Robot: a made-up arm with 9 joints. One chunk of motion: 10 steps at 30 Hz.
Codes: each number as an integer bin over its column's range. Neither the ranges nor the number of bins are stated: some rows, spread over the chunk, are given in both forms.
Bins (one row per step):
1: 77 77 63 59 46 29 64 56 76
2: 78 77 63 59 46 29 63 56 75
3: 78 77 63 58 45 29 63 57 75
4: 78 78 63 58 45 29 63 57 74
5: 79 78 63 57 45 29 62 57 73
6: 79 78 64 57 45 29 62 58 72
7: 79 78 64 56 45 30 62 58 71
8: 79 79 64 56 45 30 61 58 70
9: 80 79 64 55 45 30 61 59 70
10: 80 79 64 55 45 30 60 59 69
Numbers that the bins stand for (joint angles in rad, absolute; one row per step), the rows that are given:
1: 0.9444 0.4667 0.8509 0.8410 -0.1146 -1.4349 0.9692 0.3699 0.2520
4: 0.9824 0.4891 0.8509 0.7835 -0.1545 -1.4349 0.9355 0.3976 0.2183
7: 1.0204 0.4891 0.8839 0.6686 -0.1545 -1.3779 0.9017 0.4253 0.1677
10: 1.0584 0.5115 0.8839 0.6111 -0.1545 -1.3779 0.8342 0.4529 0.1339
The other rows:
2: 0.9824 0.4667 0.8509 0.8410 -0.1146 -1.4349 0.9355 0.3699 0.2352
3: 0.9824 0.4667 0.8509 0.7835 -0.1545 -1.4349 0.9355 0.3976 0.2352
5: 1.0204 0.4891 0.8509 0.7261 -0.1545 -1.4349 0.9017 0.3976 0.2014
6: 1.0204 0.4891 0.8839 0.7261 -0.1545 -1.4349 0.9017 0.4253 0.1845
8: 1.0204 0.5115 0.8839 0.6686 -0.1545 -1.3779 0.8680 0.4253 0.1508
9: 1.0584 0.5115 0.8839 0.6111 -0.1545 -1.3779 0.8680 0.4529 0.1508

